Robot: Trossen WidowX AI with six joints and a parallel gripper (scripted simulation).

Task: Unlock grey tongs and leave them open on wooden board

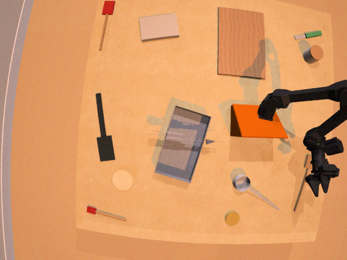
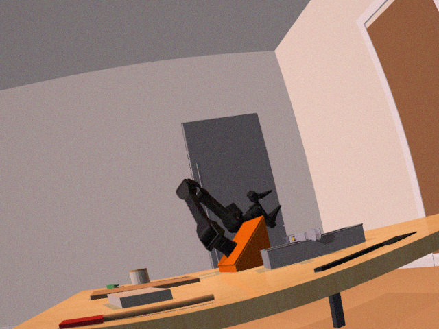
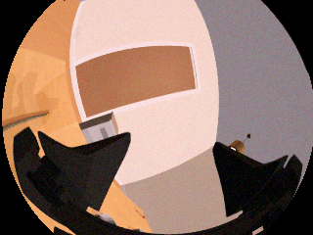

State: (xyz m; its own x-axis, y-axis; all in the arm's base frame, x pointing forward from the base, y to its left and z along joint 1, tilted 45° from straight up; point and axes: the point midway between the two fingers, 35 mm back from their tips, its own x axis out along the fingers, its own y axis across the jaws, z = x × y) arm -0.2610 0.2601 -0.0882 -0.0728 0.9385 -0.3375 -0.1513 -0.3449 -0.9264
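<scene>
Right now my gripper tip is 570 mm short of the grey roasting tin, 80 mm to the left of it and 230 mm above it. Round my gripper tip: black spatula: 940 mm ahead, 60 mm to the right, 250 mm below; then wooden board: 380 mm ahead, 620 mm to the right, 250 mm below.
</scene>
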